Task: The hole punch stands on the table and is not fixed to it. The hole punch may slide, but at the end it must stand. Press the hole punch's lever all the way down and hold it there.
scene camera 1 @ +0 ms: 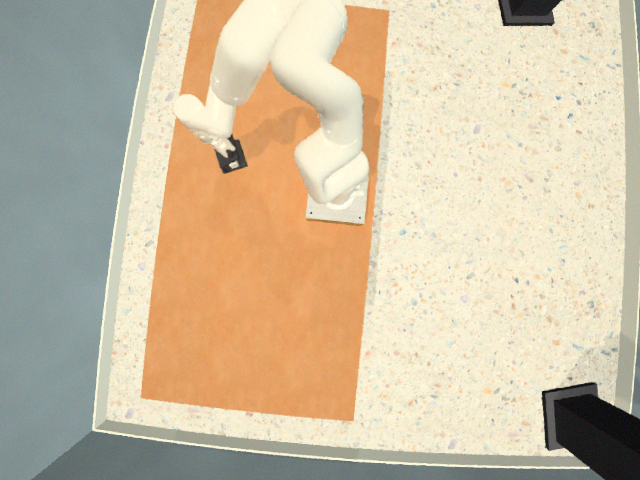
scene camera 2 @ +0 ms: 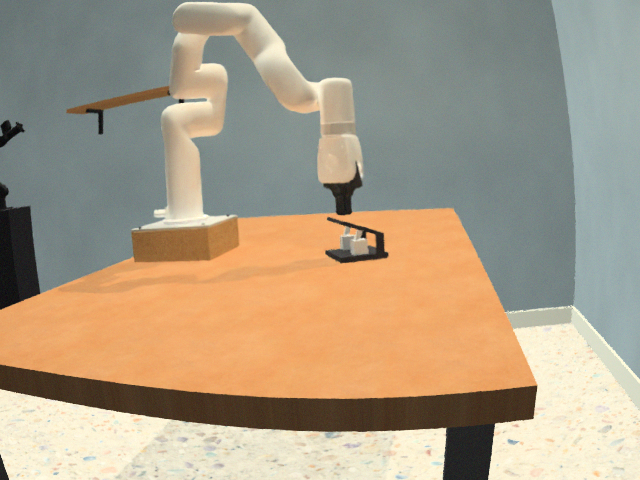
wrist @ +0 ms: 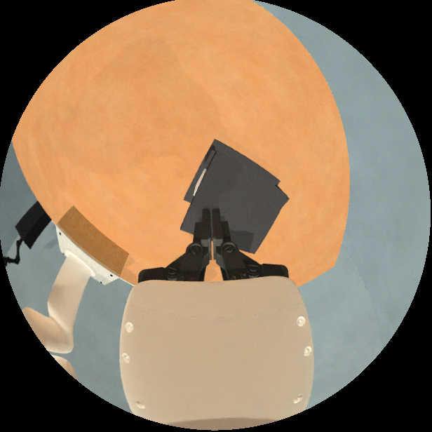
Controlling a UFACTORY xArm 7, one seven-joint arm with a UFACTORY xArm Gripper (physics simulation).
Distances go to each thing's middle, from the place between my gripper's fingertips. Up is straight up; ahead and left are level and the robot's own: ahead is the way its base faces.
Now: the flat black lever point(wrist: 249, 203) 2 cm ahead of my hand, 3 cm to the right of it and 3 cm below it. From my hand the other things lie so: black hole punch point(scene camera 2: 350, 250) (2 cm ahead, 3 cm to the right, 5 cm below).
